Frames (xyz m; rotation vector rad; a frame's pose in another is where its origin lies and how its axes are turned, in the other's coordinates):
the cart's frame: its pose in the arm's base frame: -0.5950 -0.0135 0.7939 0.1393 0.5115 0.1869
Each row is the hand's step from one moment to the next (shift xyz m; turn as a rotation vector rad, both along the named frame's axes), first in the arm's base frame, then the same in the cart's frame.
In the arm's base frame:
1: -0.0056 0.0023 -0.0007 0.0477 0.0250 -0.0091
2: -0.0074 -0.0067 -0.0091 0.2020 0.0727 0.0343
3: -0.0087 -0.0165 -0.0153 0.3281 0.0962 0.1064
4: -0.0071 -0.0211 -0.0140 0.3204 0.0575 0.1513
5: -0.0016 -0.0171 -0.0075 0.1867 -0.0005 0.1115
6: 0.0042 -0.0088 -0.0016 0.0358 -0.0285 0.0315
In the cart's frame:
1: -0.0040 0.0029 -0.0036 0.0504 0.0159 0.0137
2: -0.0035 -0.0071 -0.0110 0.1720 0.0481 0.1239
3: -0.0037 -0.0176 -0.0161 0.2508 0.0659 0.2469
4: -0.0039 -0.0220 -0.0138 0.2149 0.0373 0.2851
5: -0.0015 -0.0178 -0.0058 0.1070 -0.0072 0.1892
6: 0.0025 -0.0095 0.0015 0.0097 -0.0272 0.0474

